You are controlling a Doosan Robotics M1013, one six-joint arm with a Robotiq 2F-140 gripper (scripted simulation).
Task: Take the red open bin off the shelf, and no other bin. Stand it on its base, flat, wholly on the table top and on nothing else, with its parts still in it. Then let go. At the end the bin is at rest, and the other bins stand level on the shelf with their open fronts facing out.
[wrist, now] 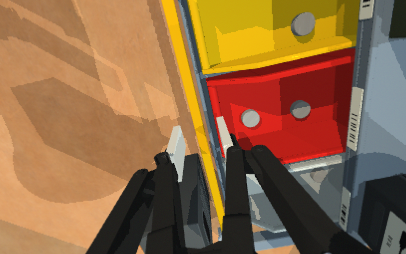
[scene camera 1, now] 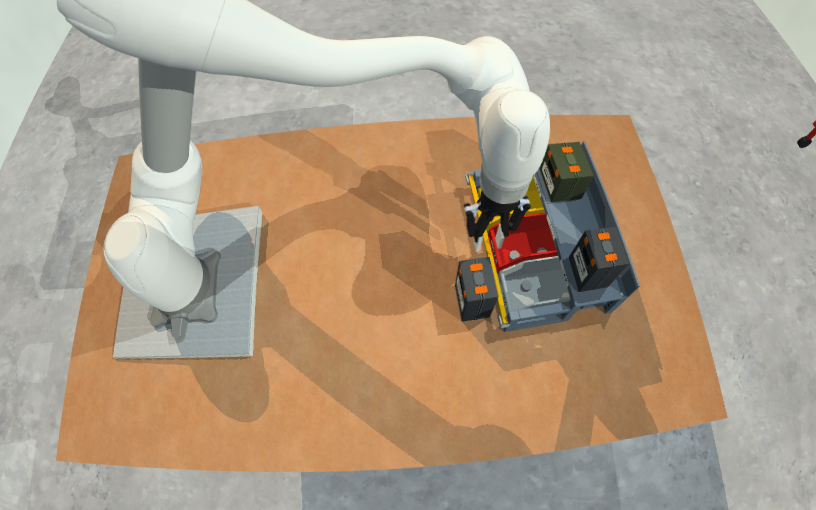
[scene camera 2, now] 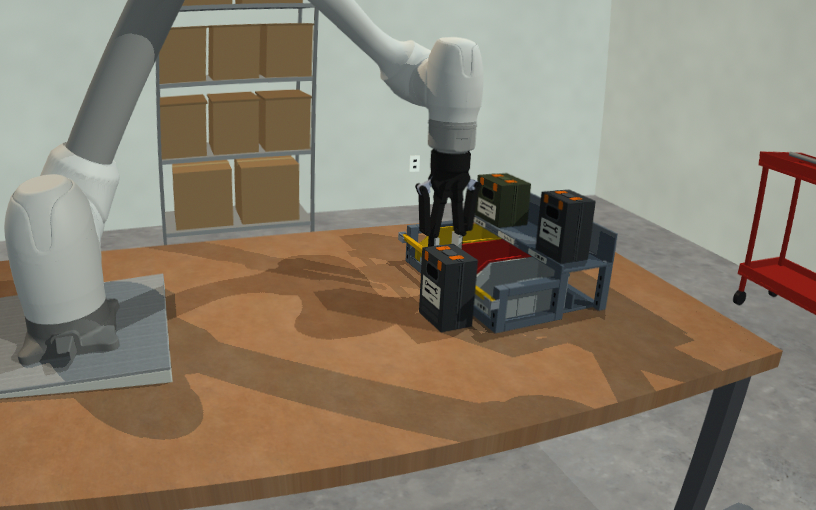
Labels:
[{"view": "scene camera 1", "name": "my gripper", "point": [487,244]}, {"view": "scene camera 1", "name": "red open bin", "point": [534,232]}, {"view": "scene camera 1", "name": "grey bin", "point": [548,282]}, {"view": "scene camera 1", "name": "dark grey case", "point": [475,285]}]

